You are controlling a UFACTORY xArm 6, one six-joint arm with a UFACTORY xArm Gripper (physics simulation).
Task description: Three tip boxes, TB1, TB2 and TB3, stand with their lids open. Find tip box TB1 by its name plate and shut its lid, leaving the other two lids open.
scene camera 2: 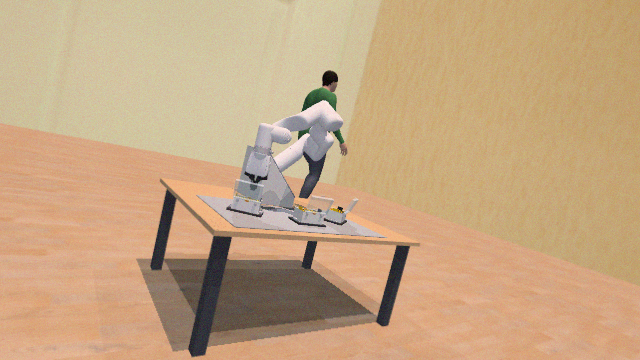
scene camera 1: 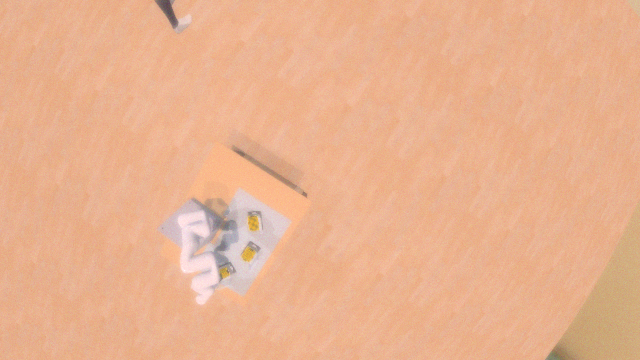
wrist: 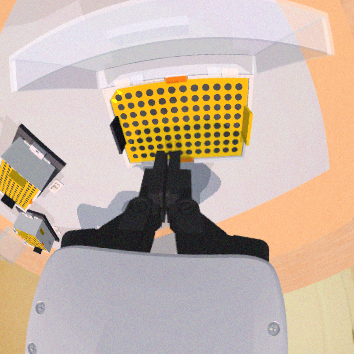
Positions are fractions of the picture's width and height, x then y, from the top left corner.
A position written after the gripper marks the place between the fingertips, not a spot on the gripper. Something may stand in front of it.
In view: the gripper (wrist: 0.48,0.47), a grey mat (scene camera 1: 0.36,0.69), a tip box (scene camera 2: 0.47,0.60) and a tip box (wrist: 0.31,0.26).
The grey mat also shows in scene camera 2 (scene camera 2: 0.43,0.61) and in the wrist view (wrist: 0.81,0.41).
